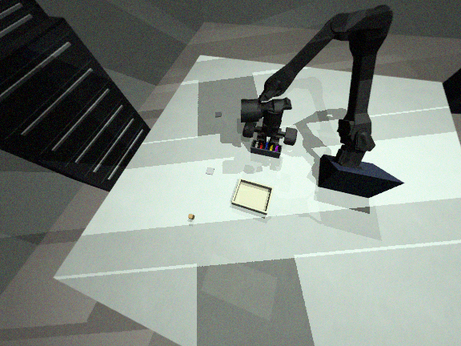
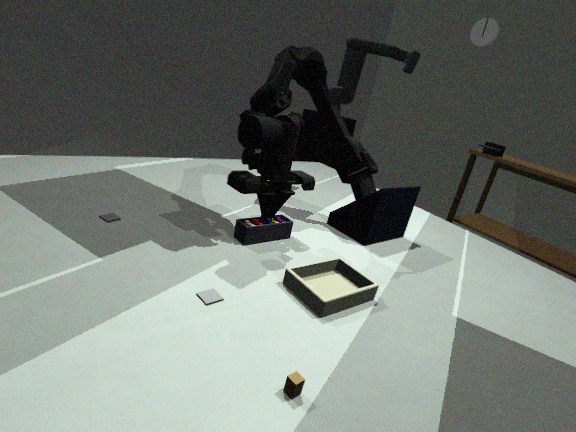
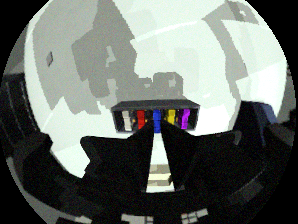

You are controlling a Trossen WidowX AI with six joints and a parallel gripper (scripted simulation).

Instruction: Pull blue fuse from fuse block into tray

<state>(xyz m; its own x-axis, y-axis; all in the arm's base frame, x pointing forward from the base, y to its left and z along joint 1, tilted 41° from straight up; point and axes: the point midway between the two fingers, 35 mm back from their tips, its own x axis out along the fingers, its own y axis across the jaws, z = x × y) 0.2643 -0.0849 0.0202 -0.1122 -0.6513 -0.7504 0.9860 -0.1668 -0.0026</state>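
My gripper tip is now 21 cm to the right of the cream tray, 4 cm above it and 3 cm short of it. From my gripper tip the other things lie so: blue fuse: 1 cm below; small brown cube: 32 cm to the left, 25 cm ahead, 3 cm below.
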